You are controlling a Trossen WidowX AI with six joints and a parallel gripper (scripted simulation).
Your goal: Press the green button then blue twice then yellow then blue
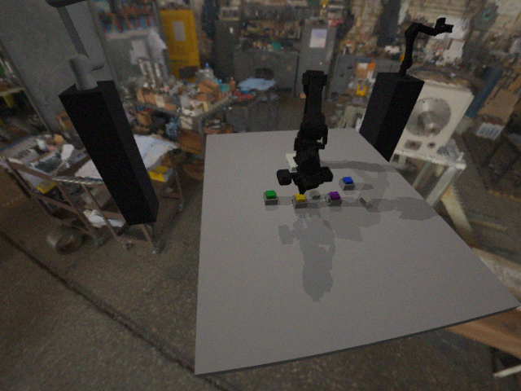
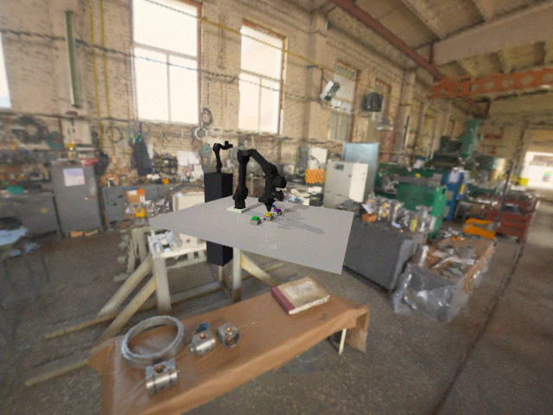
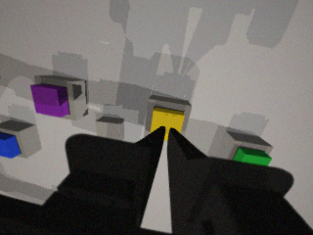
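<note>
Now: gripper tip 2 cm above the yellow button. Round my gripper tip: green button 11 cm to the right, 4 cm behind, 2 cm below; purple button 14 cm to the left, 2 cm below, 1 cm ahead; grey block 7 cm to the left, 4 cm below, 3 cm behind.
</note>
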